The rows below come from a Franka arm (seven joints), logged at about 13 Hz.
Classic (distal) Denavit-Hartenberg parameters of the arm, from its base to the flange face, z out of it. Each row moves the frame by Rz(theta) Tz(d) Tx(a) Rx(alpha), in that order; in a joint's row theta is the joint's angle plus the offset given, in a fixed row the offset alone. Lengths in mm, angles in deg.
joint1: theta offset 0, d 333, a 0, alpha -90
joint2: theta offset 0, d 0, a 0, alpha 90
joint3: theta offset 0, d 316, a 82.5, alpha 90
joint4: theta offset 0, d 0, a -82.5, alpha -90
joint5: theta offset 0, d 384, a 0, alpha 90
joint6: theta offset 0, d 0, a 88, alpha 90
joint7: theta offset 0, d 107, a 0, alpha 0
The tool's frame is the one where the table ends.
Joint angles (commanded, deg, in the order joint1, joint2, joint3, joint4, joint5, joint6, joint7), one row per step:
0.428 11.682 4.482 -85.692 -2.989 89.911 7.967
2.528 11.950 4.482 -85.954 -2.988 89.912 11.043
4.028 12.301 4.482 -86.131 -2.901 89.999 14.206
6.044 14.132 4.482 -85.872 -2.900 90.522 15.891
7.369 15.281 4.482 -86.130 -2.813 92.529 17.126
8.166 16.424 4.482 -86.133 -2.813 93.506 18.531
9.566 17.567 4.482 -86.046 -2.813 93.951 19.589
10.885 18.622 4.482 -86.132 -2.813 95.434 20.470
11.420 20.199 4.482 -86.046 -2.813 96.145 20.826
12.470 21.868 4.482 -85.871 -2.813 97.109 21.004
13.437 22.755 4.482 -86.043 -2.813 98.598 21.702
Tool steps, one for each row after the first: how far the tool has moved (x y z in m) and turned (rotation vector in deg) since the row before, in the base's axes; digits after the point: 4 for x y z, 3 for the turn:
-0.0014 0.0223 -0.0050 -0.430 0.374 -0.942
-0.0008 0.0161 -0.0051 -0.377 0.281 -1.635
0.0043 0.0222 -0.0169 -0.276 0.956 0.364
0.0045 0.0156 -0.0121 0.118 -0.629 0.154
0.0035 0.0095 -0.0113 -0.146 0.099 -0.564
0.0008 0.0158 -0.0114 -0.210 0.546 0.365
0.0019 0.0156 -0.0106 0.045 -0.367 0.487
0.0036 0.0070 -0.0161 -0.140 0.758 0.197
0.0024 0.0128 -0.0163 -0.045 0.530 0.888
0.0009 0.0118 -0.0097 0.095 -0.437 0.311

